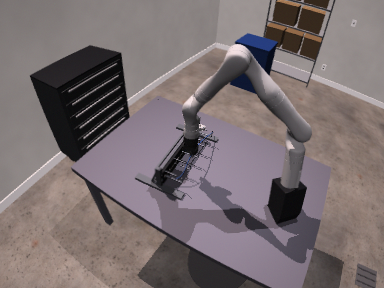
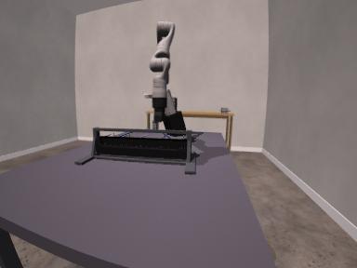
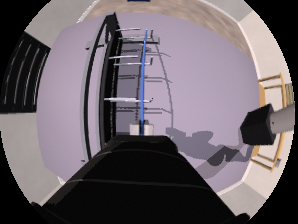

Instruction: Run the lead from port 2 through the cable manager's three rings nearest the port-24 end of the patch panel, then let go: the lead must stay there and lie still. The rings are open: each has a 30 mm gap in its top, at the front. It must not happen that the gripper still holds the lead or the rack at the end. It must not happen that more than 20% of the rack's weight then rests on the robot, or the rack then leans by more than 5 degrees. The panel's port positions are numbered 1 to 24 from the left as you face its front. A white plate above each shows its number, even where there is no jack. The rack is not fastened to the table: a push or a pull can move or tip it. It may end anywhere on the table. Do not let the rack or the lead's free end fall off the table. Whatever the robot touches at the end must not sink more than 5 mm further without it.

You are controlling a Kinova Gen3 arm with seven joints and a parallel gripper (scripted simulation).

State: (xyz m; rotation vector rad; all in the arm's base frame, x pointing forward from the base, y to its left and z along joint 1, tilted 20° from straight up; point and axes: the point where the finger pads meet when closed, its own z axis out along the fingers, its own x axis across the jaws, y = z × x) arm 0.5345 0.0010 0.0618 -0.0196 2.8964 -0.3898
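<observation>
Now: hand 100 mm short of the black rack, 50 mm to the left of it and 60 mm above it.
</observation>
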